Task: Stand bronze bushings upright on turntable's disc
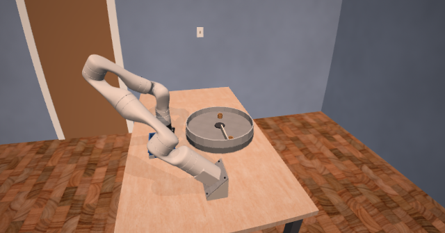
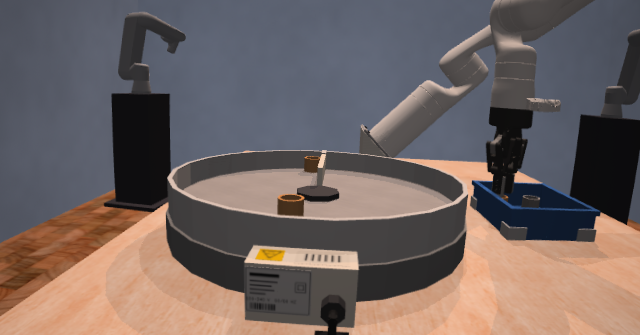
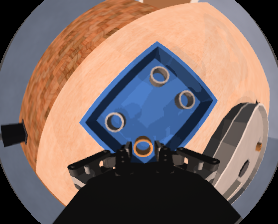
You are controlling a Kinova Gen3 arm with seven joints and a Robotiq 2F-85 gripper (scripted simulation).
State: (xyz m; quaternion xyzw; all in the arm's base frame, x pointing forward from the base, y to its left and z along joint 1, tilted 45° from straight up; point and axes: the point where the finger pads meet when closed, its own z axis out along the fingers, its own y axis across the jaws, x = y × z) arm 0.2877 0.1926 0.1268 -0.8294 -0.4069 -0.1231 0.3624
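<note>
The blue crate is 5 cm ahead of my hand, 3 cm to the left of it and 3 cm below it. From my hand the other things lie so: grey turntable disc: 32 cm to the right, 16 cm ahead.
</note>
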